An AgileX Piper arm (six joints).
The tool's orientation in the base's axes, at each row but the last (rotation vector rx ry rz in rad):
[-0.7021 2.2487 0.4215]
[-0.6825 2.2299 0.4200]
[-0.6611 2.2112 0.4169]
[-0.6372 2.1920 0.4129]
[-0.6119 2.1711 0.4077]
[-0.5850 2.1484 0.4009]
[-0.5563 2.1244 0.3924]
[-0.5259 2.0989 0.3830]
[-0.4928 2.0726 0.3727]
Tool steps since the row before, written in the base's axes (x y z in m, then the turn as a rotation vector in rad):
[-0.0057 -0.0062 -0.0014 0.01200 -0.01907 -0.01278]
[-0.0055 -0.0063 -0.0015 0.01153 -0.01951 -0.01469]
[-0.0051 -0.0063 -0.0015 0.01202 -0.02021 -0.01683]
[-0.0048 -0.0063 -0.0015 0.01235 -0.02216 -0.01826]
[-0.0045 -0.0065 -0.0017 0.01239 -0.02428 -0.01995]
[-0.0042 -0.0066 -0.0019 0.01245 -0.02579 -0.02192]
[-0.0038 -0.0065 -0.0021 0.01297 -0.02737 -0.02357]
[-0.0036 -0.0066 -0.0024 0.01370 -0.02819 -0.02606]
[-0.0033 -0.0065 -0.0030 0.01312 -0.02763 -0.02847]
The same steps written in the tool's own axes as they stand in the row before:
[0.0066 -0.0017 -0.0052 0.00914 -0.02348 0.00600]
[0.0064 -0.0020 -0.0052 0.01098 -0.02372 0.00679]
[0.0061 -0.0023 -0.0051 0.01255 -0.02475 0.00812]
[0.0057 -0.0026 -0.0050 0.01407 -0.02666 0.00827]
[0.0056 -0.0030 -0.0049 0.01599 -0.02857 0.00830]
[0.0055 -0.0034 -0.0048 0.01795 -0.03002 0.00878]
[0.0053 -0.0037 -0.0044 0.01943 -0.03175 0.00933]
[0.0053 -0.0040 -0.0043 0.02134 -0.03300 0.01081]
[0.0054 -0.0043 -0.0038 0.02357 -0.03240 0.01187]

